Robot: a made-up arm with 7 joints. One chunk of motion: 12 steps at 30 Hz.
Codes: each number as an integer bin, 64 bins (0 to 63) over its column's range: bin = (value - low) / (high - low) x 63, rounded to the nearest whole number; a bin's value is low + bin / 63 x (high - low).
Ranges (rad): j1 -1.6..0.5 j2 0..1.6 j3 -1.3..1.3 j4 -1.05..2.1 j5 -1.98..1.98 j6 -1.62..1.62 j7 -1.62..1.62
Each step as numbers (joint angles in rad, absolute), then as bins.
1 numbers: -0.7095 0.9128 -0.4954 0.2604 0.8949 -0.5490 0.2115
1 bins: 27 36 19 26 46 21 36
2 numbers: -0.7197 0.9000 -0.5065 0.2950 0.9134 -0.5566 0.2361
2 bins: 26 35 19 27 46 21 36
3 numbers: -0.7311 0.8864 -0.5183 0.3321 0.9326 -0.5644 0.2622
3 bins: 26 35 19 28 46 21 37
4 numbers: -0.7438 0.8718 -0.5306 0.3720 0.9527 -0.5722 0.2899
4 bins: 26 34 19 28 47 20 37
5 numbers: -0.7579 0.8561 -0.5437 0.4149 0.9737 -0.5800 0.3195
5 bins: 25 34 18 29 47 20 38
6 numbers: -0.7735 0.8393 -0.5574 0.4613 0.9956 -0.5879 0.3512
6 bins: 25 33 18 30 47 20 38
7 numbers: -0.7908 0.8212 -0.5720 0.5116 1.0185 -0.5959 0.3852
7 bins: 24 32 18 31 48 20 39
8 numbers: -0.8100 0.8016 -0.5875 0.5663 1.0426 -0.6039 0.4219
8 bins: 24 32 17 32 48 20 40
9 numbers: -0.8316 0.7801 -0.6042 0.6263 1.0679 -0.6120 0.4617
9 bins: 23 31 17 34 48 20 40
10 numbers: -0.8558 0.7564 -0.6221 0.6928 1.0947 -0.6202 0.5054
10 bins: 22 30 16 35 49 19 41
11 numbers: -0.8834 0.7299 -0.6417 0.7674 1.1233 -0.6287 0.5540
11 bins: 21 29 16 36 49 19 42
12 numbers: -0.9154 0.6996 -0.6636 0.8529 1.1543 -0.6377 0.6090
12 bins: 21 28 15 38 50 19 43
